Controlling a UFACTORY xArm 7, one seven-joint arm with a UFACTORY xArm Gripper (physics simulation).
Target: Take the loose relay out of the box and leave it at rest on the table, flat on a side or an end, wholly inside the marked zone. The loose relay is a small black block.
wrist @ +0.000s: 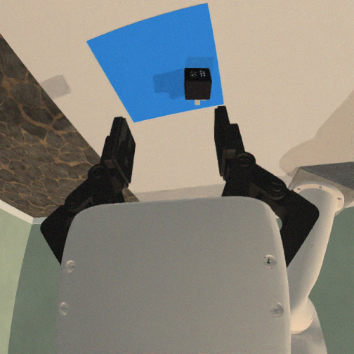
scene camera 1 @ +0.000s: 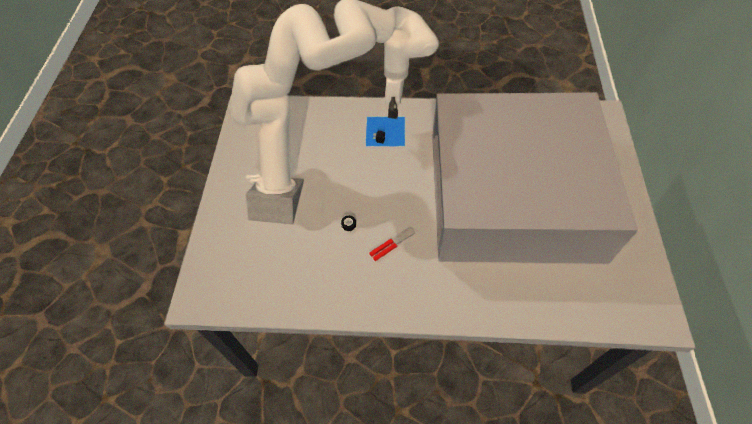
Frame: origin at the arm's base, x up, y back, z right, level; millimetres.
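Where they show: gripper, fingertip midpoint: [scene camera 1: 394, 110]; arm's base, link origin: [scene camera 1: 275, 186].
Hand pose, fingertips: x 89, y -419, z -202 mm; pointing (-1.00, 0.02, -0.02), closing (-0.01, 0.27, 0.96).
Note:
Each offset is from my fingertips to the centre of the thing. Level surfaces: height alone.
The loose relay {dx -118, dy +56, dz +8 mm} [scene camera 1: 380, 136] [wrist: 198, 84], a small black block with pale pins on one end, lies on the blue marked zone {dx -132, dy +29, dz -27 mm} [scene camera 1: 394, 137] [wrist: 155, 50]. In the wrist view it is near one corner of the zone, with blue showing around its body and its pins close to the zone's edge. My gripper [scene camera 1: 392, 115] [wrist: 171, 125] is open, with nothing between its fingers. It is above the table, beyond the relay toward the table's far edge in the scene view, and apart from it.
A large grey box {dx -32, dy -356, dz +298 mm} [scene camera 1: 531, 163] stands on the right of the table {dx -133 mm} [scene camera 1: 294, 294]; its inside does not show. A black ring-shaped roll {dx -124, dy +192, dz +352 mm} [scene camera 1: 348, 229] and a red-handled tool {dx -128, dy +59, dz +440 mm} [scene camera 1: 383, 250] lie in front of the arm's base [scene camera 1: 271, 205].

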